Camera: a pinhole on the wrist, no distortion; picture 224 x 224 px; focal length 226.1 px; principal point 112.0 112.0 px. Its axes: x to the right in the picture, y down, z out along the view. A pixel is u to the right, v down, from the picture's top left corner.
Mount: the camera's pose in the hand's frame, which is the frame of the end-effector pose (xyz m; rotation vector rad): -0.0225 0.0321 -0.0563 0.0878 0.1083 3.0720
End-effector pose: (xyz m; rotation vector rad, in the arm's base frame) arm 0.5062 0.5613 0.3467 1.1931 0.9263 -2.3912
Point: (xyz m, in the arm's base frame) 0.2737 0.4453 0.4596
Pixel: 67.9 207.2
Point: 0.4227 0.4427 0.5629
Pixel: 204.6 199.0
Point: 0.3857 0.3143 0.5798
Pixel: 177.9 136.9
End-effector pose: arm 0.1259 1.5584 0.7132 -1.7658 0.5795 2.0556
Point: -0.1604 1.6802 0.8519
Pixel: 168.2 116.3
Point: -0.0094 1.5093 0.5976
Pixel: outside the picture
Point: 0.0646 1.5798 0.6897
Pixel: 16.0 158.9
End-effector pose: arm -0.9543 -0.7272 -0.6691 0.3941 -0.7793 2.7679
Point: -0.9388 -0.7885 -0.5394
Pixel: 75.1 179.4
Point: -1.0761 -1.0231 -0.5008
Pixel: 38.0 11.8
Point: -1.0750 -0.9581 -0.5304
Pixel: 17.8 18.5
